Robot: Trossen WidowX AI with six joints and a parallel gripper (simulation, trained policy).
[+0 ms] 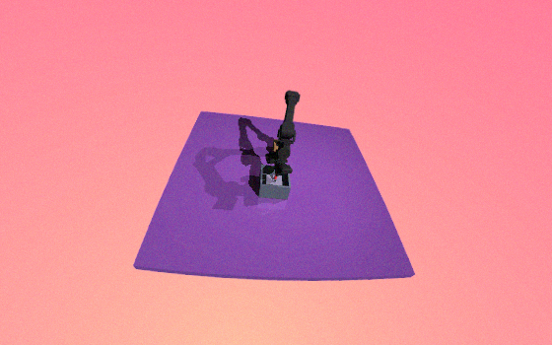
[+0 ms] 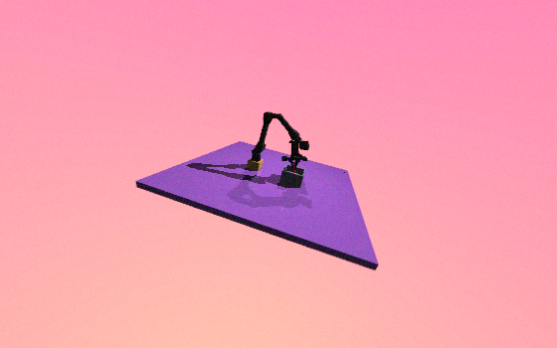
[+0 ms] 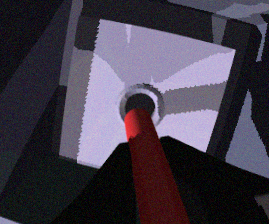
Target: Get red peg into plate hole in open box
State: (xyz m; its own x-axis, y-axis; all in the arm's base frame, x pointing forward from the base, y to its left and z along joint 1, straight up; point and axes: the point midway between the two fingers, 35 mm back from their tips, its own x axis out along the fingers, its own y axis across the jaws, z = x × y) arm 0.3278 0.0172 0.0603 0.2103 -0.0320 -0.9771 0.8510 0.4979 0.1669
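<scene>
Right now my gripper tip is 2 cm below the red peg. The rest, counted from my gripper tip: grey box (1 cm ahead, 1 cm to the right, 7 cm below); plate (1 cm ahead, 1 cm to the right, 5 cm below).
</scene>
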